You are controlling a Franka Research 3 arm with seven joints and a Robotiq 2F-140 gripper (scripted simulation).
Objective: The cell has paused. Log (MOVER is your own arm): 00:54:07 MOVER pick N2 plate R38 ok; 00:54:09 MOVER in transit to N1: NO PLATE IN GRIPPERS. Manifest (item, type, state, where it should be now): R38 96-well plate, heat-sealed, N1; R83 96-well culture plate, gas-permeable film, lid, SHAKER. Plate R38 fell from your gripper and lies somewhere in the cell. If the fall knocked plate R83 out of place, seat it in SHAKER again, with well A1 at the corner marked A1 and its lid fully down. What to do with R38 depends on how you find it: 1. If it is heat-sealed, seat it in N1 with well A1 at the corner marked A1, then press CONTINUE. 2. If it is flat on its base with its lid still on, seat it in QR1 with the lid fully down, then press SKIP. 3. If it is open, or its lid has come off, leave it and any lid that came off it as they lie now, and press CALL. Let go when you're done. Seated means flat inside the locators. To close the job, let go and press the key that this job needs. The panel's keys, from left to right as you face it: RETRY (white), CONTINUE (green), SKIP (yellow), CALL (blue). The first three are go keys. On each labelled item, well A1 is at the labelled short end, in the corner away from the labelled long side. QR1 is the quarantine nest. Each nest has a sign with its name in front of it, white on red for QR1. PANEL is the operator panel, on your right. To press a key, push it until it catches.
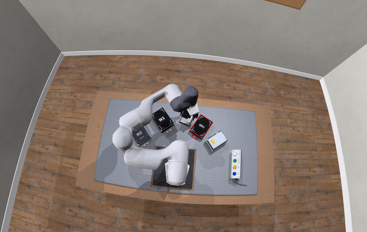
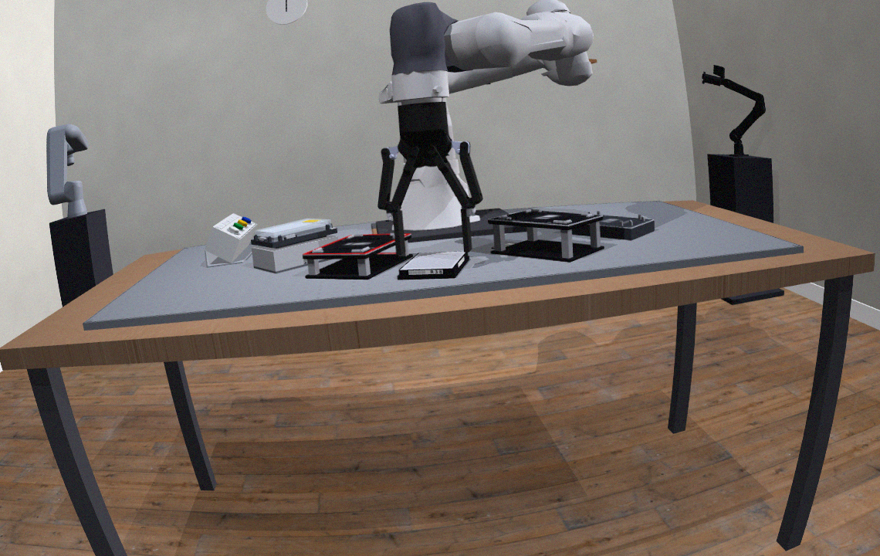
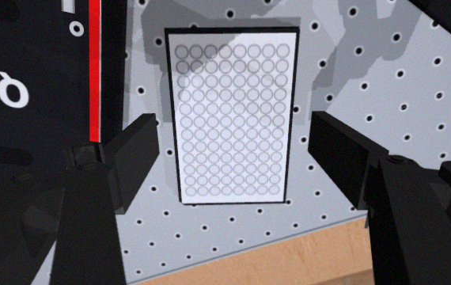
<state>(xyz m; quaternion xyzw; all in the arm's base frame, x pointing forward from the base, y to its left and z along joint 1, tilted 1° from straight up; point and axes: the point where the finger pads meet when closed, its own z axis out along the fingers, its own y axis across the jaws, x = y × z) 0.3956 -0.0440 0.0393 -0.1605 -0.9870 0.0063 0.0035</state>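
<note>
My hand is 4 cm above the plate R38. The rest, counted from my hand: N1 nest (5 cm behind, 20 cm to the left); then QR1 nest (7 cm behind, 12 cm to the right, 1 cm below); then retry key (28 cm behind, 39 cm to the right, 2 cm above).
</note>
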